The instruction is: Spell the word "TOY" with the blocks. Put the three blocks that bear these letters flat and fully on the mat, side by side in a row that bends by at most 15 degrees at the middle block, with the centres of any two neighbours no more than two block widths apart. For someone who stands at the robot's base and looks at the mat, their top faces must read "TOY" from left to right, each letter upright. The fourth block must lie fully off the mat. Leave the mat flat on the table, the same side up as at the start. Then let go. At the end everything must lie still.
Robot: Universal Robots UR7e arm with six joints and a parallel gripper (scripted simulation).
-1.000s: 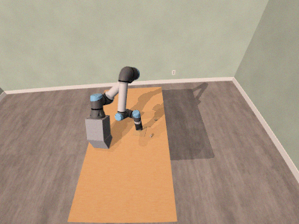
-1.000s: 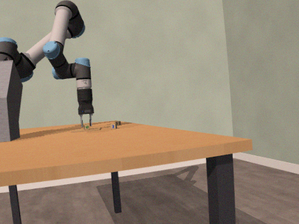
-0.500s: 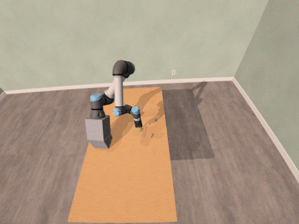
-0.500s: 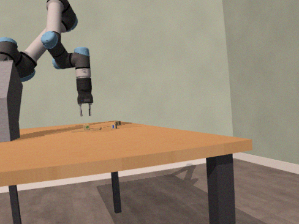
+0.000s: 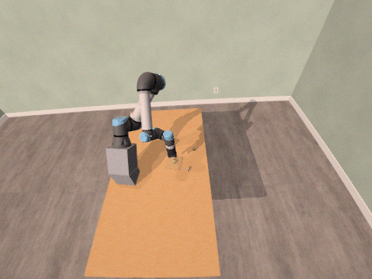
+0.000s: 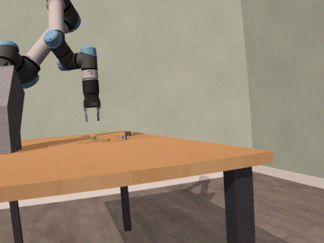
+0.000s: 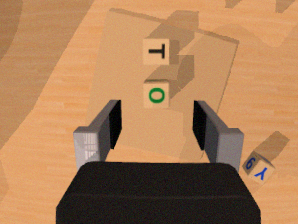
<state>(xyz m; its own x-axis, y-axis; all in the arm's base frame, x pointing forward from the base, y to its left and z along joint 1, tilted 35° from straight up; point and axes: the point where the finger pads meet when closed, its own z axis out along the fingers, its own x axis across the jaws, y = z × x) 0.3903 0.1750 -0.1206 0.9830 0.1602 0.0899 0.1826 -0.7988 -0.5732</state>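
The Y block is 140 mm ahead of my hand, 60 mm to the right of it and 100 mm below it. From my hand the other things lie so: O block: 100 mm below; then T block: 10 mm behind, 40 mm to the left, 100 mm below; then tan mat: 110 mm below.
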